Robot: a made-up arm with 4 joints.
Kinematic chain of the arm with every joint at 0, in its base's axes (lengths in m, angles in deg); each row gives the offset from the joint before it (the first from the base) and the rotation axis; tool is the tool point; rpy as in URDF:
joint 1: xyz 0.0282 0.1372 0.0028 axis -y
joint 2: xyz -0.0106 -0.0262 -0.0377 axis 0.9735 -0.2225 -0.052
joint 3: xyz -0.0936 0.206 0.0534 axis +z
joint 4: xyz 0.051 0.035 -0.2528 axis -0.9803 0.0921 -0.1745
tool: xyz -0.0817 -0.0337 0.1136 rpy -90 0 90
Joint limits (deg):
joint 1: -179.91..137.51
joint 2: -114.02..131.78
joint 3: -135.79..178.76
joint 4: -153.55..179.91
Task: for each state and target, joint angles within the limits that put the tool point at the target. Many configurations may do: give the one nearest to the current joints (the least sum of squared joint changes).
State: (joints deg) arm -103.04 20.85 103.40 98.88
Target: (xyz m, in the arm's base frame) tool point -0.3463 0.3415 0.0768
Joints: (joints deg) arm -57.13 3.95 92.15 125.29
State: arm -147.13 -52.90 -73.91 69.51
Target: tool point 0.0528 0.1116 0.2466
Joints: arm -179.67 -58.61 -111.87 58.08
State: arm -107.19 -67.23 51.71 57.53
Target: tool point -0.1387 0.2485 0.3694
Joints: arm -115.76 -44.74 42.64 72.62
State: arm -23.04 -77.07 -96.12 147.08
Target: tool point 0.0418 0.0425 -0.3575
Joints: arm 3.30 -48.69 -90.82 132.63
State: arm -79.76 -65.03 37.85 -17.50
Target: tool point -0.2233 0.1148 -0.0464
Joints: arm -41.42 -63.17 37.61 -11.62
